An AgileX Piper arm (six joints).
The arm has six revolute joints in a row. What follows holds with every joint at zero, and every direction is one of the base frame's. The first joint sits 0.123 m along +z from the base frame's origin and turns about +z. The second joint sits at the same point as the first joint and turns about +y. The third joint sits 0.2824 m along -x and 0.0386 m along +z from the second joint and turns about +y. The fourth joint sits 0.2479 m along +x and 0.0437 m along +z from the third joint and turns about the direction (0.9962, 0, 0.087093). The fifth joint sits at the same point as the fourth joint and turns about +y. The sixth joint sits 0.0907 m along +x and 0.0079 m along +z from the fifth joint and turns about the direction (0.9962, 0, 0.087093). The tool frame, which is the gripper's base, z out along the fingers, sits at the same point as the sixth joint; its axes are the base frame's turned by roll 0, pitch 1.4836 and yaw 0 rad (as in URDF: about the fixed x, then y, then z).
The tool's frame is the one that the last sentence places.
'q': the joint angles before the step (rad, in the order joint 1, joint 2, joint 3, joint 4, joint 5, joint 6). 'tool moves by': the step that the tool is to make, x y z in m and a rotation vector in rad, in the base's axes. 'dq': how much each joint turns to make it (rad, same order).
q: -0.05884, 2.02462, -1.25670, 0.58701, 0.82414, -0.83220
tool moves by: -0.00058, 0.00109, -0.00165, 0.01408, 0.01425, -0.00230
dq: 0.00000, 0.00532, 0.00001, 0.01171, 0.01173, -0.00002
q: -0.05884, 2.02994, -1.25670, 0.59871, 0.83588, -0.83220
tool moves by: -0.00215, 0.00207, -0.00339, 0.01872, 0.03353, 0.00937
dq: 0.00130, 0.01000, 0.00002, 0.00775, 0.02980, 0.00000
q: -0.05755, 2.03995, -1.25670, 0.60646, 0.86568, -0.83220
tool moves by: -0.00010, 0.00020, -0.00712, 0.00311, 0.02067, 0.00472
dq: 0.00000, 0.01937, -0.00061, 0.00077, 0.00444, -0.00367
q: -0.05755, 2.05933, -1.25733, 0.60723, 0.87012, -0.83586
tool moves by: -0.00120, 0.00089, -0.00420, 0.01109, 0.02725, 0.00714
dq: 0.00001, 0.01289, -0.00175, 0.00243, 0.02035, 0.00001
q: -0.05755, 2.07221, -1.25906, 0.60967, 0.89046, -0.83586
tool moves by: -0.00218, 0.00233, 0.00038, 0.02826, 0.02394, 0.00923
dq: 0.00000, 0.00177, 0.00000, 0.01889, 0.03369, -0.00807
